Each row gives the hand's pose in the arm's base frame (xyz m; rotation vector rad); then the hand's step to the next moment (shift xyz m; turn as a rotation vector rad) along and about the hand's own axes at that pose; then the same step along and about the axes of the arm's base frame.
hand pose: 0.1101 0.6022 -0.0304 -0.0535 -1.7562 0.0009
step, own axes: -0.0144 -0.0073 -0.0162 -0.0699 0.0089 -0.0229
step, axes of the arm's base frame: 0.0183 -0.0083 -0.0109 0.0357 0.0057 -0.0647
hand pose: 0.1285 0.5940 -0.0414 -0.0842 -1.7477 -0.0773
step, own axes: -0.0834 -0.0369 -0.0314 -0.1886 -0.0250 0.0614
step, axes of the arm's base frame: 0.0418 -0.0409 -0.0767 -0.0292 -0.0213 -0.1966
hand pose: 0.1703 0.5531 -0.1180 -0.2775 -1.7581 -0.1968
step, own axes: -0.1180 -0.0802 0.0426 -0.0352 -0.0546 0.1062
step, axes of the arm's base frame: -0.0411 -0.0738 -0.1226 -0.1089 -0.0249 -0.0550
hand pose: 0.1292 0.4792 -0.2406 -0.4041 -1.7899 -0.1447
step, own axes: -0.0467 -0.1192 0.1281 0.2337 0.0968 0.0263
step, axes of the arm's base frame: -0.1489 -0.0806 -0.0643 -0.0386 0.1437 0.2062
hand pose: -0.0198 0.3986 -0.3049 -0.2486 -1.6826 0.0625
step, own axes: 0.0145 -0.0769 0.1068 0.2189 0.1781 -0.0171
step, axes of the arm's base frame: -0.1166 -0.0610 0.0146 0.0161 0.2155 0.1823
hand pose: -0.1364 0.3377 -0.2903 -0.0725 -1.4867 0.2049
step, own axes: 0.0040 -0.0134 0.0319 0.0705 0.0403 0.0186
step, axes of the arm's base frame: -0.0302 -0.0149 0.0090 -0.0172 0.0508 0.0637
